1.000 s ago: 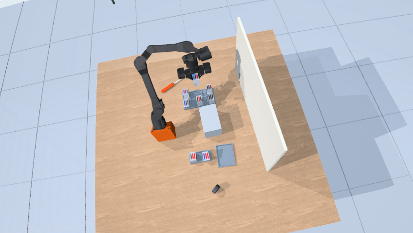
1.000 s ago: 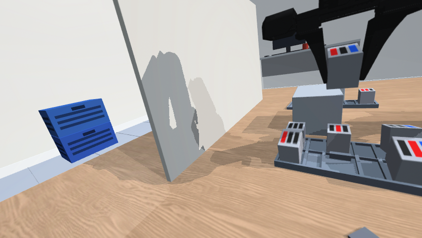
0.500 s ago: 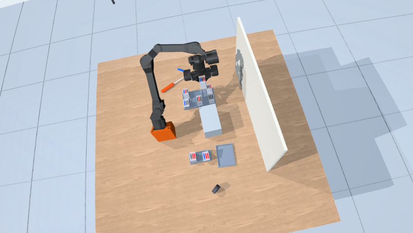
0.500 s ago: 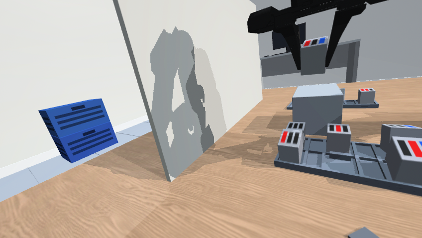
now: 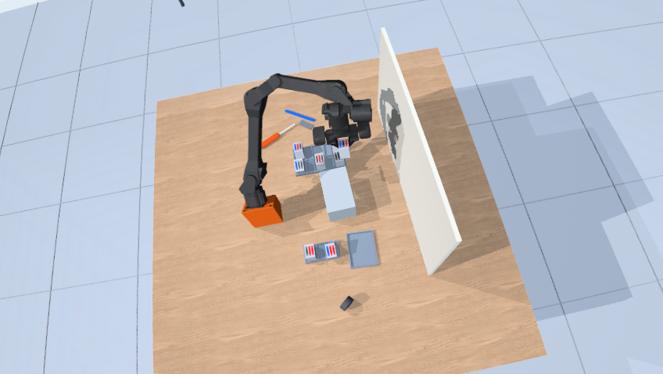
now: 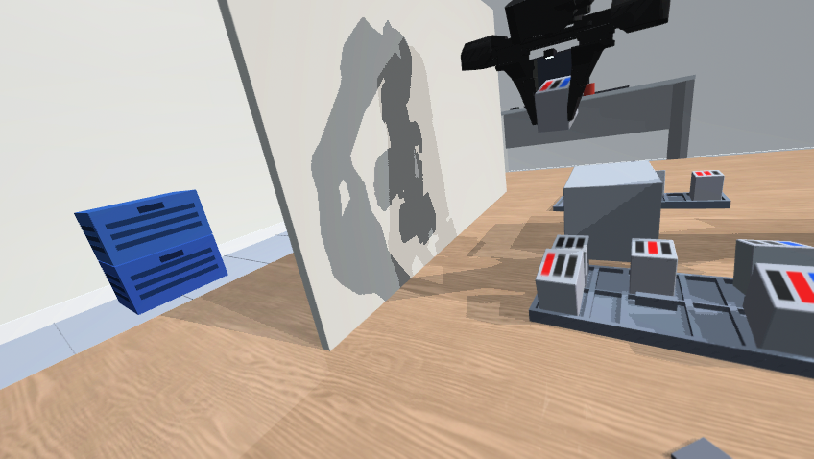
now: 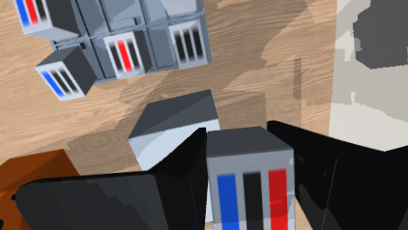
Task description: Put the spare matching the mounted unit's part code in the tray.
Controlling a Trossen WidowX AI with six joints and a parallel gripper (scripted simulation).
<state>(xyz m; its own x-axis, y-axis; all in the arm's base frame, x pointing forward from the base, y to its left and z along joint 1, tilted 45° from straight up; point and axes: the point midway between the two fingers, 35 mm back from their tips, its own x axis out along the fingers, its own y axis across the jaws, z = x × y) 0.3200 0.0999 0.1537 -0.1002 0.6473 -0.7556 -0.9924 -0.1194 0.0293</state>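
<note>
Right now the grey tray is 320 mm to the right of my gripper tip, 180 mm below it and 40 mm ahead of it. Also, from my gripper tip: white wall panel 210 mm ahead, 80 mm to the right, 40 mm above; light grey block 130 mm below, 110 mm to the right, 40 mm behind; blue pen 260 mm to the left, 180 mm below, 180 mm behind.
</note>
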